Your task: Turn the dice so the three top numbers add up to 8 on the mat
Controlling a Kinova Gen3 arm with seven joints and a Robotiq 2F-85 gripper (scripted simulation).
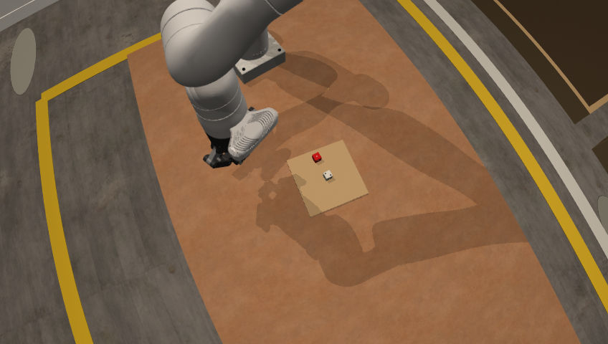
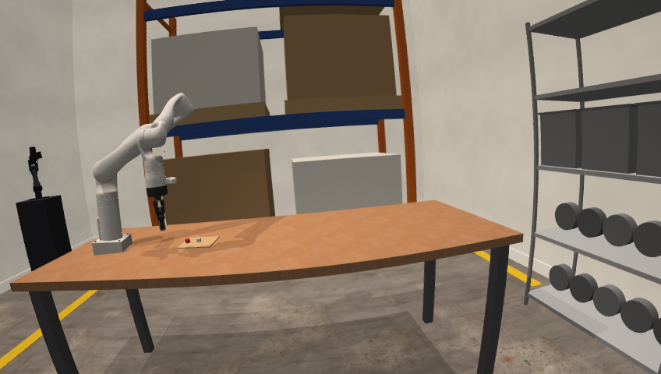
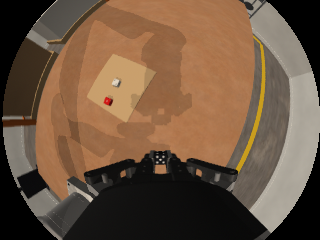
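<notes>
My gripper is now 14 cm to the right of the white die, 11 cm short of it and 11 cm above it. From my hand the other things lie so: black die 1 cm below; red die 14 cm to the left, 11 cm below, 6 cm ahead; tan mat 14 cm to the left, 12 cm below, 11 cm ahead.
</notes>
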